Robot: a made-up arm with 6 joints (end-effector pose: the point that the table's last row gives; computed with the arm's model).
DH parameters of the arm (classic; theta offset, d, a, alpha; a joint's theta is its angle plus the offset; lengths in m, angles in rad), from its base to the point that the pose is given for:
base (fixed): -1.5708 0.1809 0 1.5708
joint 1: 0 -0.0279 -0.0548 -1.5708
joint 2: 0 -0.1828 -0.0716 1.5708
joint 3: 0 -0.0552 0.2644 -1.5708
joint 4: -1.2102 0 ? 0
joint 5: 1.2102 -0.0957 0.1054 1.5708
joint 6: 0 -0.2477 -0.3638 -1.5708
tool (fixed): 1.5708 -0.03 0 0
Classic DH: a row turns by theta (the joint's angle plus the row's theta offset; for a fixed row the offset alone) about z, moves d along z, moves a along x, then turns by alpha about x.
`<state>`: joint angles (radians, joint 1 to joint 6).
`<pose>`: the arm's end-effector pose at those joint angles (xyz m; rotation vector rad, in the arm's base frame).
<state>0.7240 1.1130 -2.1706 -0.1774 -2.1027 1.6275</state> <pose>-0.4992 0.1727 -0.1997 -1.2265 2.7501 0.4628</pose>
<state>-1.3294 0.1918 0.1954 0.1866 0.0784 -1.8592</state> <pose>0.6240 -0.0963 0.2794 2.9147 0.1873 0.6498</pose>
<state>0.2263 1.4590 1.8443 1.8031 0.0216 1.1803</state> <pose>0.4192 -0.2203 -0.0445 1.3551 0.3517 -1.4310</pose>
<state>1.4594 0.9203 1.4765 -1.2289 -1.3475 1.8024</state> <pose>0.3036 0.1771 0.4626 -1.5072 -1.6656 -1.9340</pose>
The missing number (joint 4, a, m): -0.2894
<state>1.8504 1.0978 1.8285 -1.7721 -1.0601 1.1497</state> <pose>0.1383 0.5684 0.1714 -0.9734 -2.2130 -0.4865</pose>
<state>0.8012 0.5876 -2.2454 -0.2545 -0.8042 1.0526</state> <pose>0.0779 0.4433 -0.6343 0.0678 1.4645 -0.0382</pose>
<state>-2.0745 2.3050 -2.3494 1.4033 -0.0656 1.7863</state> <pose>-0.3266 -0.2887 0.1245 -2.2069 1.3911 -0.7501</pose>
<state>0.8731 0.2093 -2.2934 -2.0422 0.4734 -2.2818</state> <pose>-0.3558 -0.4220 -0.7401 -1.8758 0.7661 2.0534</pose>
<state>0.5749 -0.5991 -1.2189 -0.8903 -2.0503 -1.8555</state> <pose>-0.1038 -0.3511 -0.0205 -0.2215 1.5413 2.0933</pose>
